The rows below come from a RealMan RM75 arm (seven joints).
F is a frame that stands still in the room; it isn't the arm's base.
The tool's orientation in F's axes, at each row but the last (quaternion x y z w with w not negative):
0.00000 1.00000 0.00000 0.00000
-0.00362 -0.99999 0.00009 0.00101
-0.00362 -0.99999 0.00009 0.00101
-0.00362 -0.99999 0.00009 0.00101
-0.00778 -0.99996 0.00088 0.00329
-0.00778 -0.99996 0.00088 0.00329
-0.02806 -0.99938 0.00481 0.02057
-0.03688 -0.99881 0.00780 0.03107
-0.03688 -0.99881 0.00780 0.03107
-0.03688 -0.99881 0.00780 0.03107
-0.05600 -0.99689 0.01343 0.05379
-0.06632 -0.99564 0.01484 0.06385
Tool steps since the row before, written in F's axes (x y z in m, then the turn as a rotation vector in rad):
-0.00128 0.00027 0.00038 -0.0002 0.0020 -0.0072
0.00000 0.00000 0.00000 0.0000 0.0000 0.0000
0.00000 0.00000 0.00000 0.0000 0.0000 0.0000
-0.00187 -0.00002 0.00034 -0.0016 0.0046 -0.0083
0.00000 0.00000 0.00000 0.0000 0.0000 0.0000
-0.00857 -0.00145 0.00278 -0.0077 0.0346 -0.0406
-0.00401 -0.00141 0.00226 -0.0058 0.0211 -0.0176
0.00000 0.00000 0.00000 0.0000 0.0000 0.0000
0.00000 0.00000 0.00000 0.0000 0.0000 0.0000
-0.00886 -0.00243 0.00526 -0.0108 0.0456 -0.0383
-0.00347 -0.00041 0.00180 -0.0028 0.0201 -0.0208
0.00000 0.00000 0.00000 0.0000 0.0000 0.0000
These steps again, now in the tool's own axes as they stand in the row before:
0.00128 0.00027 -0.00038 0.0002 0.0020 0.0072
0.00000 0.00000 0.00000 0.0000 0.0000 0.0000
0.00000 0.00000 0.00000 0.0000 0.0000 0.0000
0.00187 -0.00003 -0.00034 0.0016 0.0046 0.0083
0.00000 0.00000 0.00000 0.0000 0.0000 0.0000
0.00856 -0.00159 -0.00272 0.0080 0.0345 0.0406
0.00401 -0.00166 -0.00208 0.0063 0.0209 0.0176
0.00000 0.00000 0.00000 0.0000 0.0000 0.0000
0.00000 0.00000 0.00000 0.0000 0.0000 0.0000
0.00896 -0.00317 -0.00466 0.0118 0.0454 0.0383
0.00357 -0.00085 -0.00140 0.0028 0.0203 0.0206
0.00000 0.00000 0.00000 0.0000 0.0000 0.0000

